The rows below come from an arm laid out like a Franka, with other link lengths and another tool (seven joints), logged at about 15 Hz.
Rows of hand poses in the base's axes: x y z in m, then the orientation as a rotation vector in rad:
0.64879 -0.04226 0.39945 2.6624 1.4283 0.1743
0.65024 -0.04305 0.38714 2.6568 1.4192 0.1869
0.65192 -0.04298 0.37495 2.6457 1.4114 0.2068
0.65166 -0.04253 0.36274 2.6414 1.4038 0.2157
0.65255 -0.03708 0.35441 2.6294 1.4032 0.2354
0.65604 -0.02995 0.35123 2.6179 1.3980 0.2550
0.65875 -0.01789 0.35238 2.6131 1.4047 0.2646
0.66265 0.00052 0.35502 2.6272 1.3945 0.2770
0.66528 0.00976 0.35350 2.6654 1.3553 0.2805
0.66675 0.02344 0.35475 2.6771 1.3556 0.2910
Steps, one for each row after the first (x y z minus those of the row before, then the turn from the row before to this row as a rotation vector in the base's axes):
0.00145 -0.00079 -0.01231 -0.0031 -0.0117 -0.0035
0.00168 0.00007 -0.01219 -0.0042 -0.0179 -0.0010
-0.00026 0.00045 -0.01221 -0.0027 -0.0088 -0.0031
0.00089 0.00545 -0.00833 -0.0023 -0.0163 0.0037
0.00349 0.00713 -0.00318 -0.0033 -0.0172 0.0007
0.00271 0.01206 0.00115 0.0022 -0.0056 0.0059
0.00390 0.01841 0.00264 0.0125 -0.0031 -0.0090
0.00263 0.00924 -0.00152 0.0189 0.0054 -0.0331
0.00147 0.01368 0.00125 0.0134 -0.0005 -0.0018

